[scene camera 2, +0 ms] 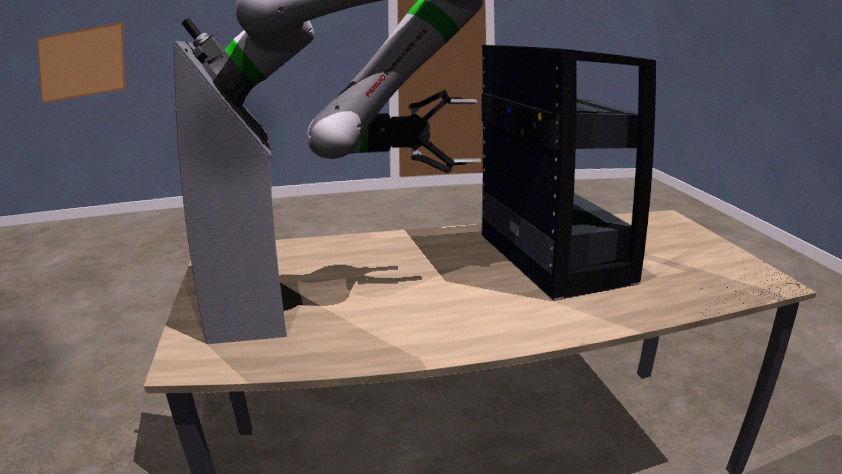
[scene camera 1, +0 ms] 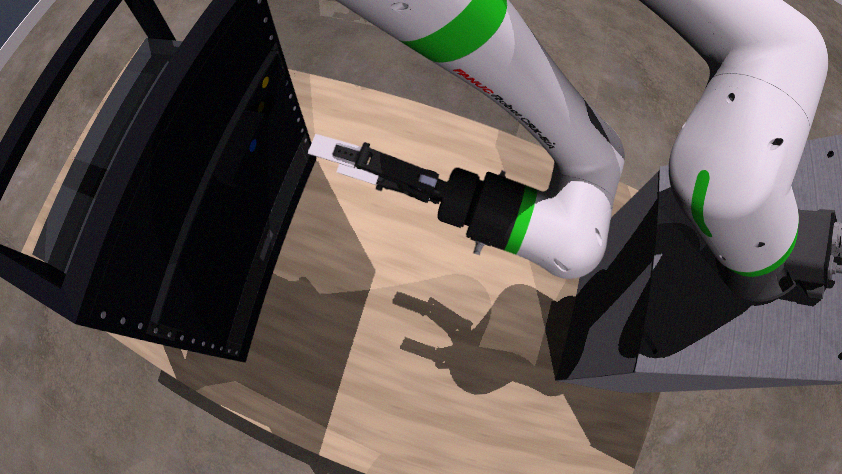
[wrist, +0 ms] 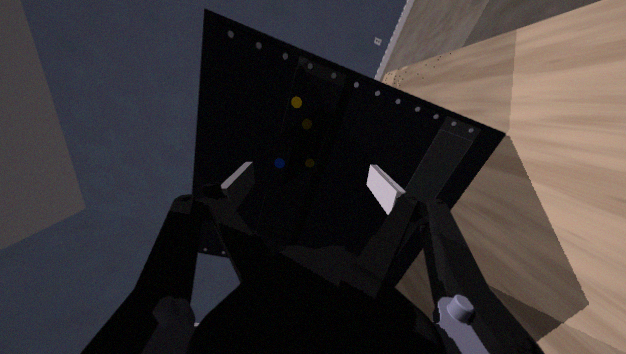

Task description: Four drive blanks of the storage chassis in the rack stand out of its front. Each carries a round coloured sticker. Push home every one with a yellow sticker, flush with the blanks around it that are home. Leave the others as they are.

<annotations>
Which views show the black rack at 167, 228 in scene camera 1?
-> Scene camera 2, scene camera 1 and the wrist view: all of them.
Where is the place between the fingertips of my gripper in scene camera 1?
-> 327, 155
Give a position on a black rack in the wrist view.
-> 312, 128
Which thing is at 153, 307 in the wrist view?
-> My gripper.
</annotations>
